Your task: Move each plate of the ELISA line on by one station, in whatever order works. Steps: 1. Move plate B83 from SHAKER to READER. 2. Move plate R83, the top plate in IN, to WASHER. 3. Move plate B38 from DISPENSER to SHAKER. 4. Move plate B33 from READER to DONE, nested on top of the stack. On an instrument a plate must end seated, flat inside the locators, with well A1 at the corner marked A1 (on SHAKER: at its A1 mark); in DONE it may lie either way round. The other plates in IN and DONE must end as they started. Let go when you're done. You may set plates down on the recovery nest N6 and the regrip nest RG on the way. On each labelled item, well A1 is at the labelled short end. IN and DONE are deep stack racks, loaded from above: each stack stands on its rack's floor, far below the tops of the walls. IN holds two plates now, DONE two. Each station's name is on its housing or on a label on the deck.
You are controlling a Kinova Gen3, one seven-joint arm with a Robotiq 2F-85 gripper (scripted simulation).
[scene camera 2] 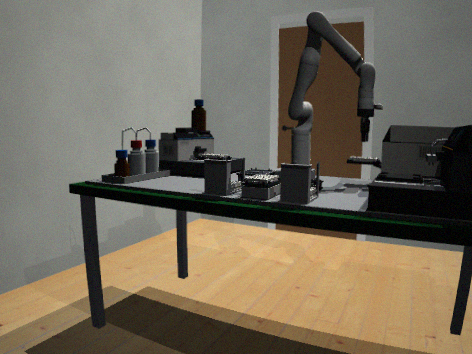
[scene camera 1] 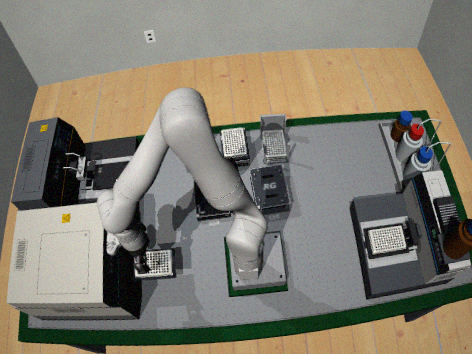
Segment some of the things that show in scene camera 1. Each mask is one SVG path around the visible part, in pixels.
A white well plate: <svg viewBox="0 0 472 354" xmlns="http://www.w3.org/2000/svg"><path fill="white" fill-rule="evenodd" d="M402 226L369 230L372 254L406 249Z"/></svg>
